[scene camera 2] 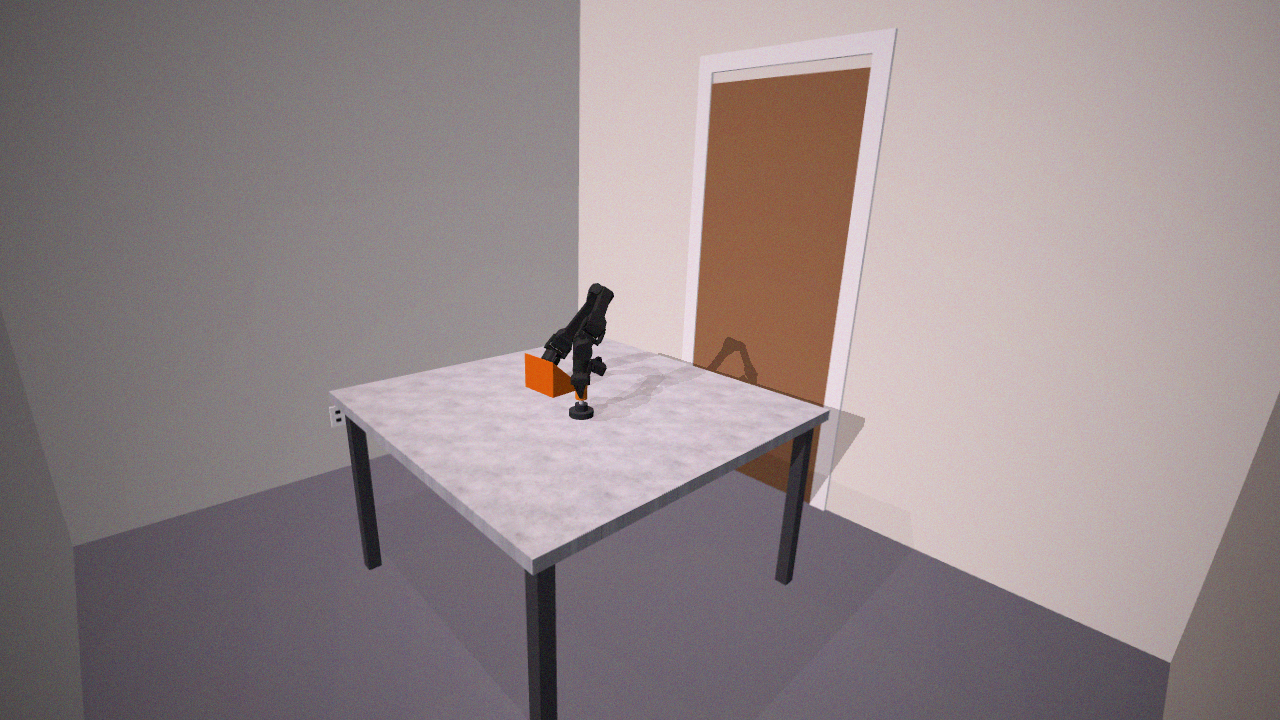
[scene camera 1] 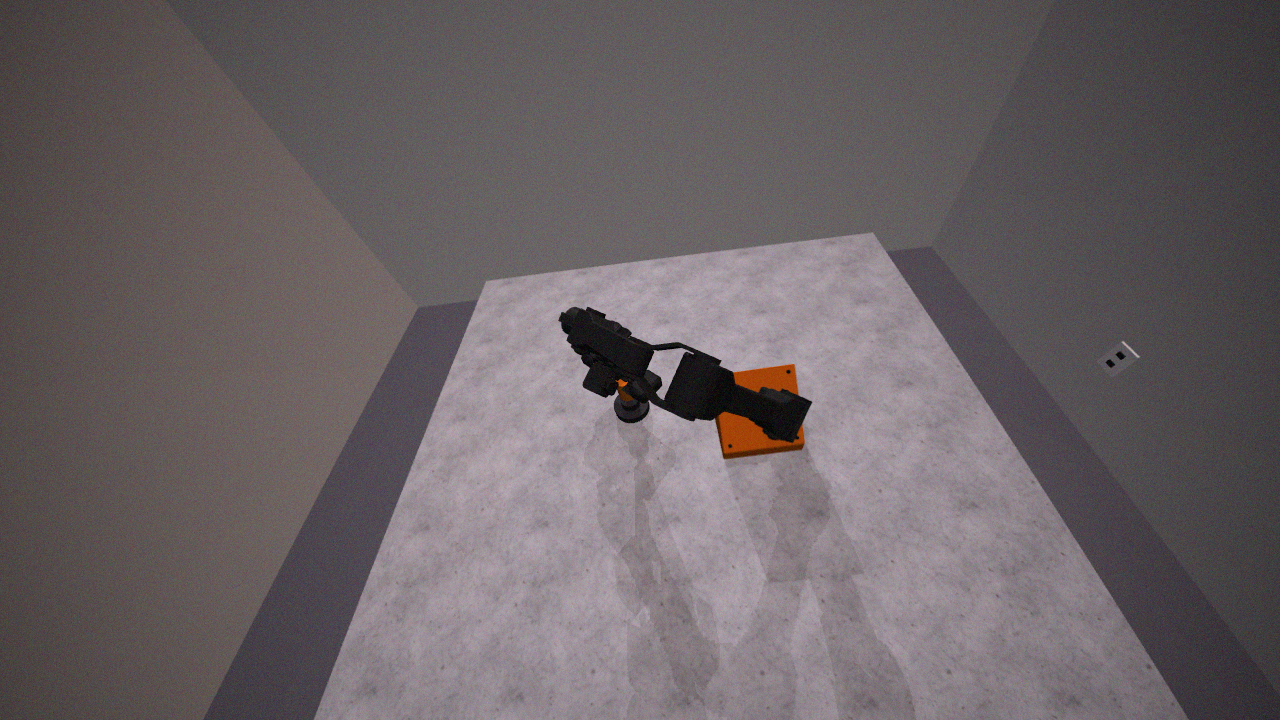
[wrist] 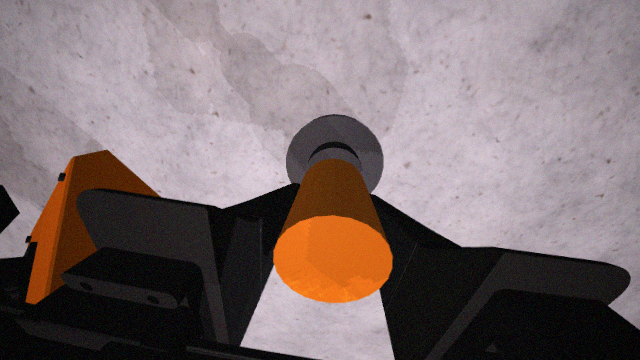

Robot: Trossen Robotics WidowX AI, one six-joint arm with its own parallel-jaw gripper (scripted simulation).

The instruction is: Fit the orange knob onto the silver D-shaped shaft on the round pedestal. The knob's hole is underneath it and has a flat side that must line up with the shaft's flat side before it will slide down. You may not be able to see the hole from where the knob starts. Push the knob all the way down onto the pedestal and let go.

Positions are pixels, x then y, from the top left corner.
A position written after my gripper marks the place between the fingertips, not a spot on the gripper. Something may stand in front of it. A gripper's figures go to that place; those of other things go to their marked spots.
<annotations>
My gripper [wrist: 332, 195] is 11 cm from the lens. An orange knob [wrist: 332, 248] is 6 cm from the lens. A round pedestal [wrist: 334, 136] is 15 cm from the lens. The marked spots on the round pedestal and the orange knob are 10 cm apart.
</annotations>
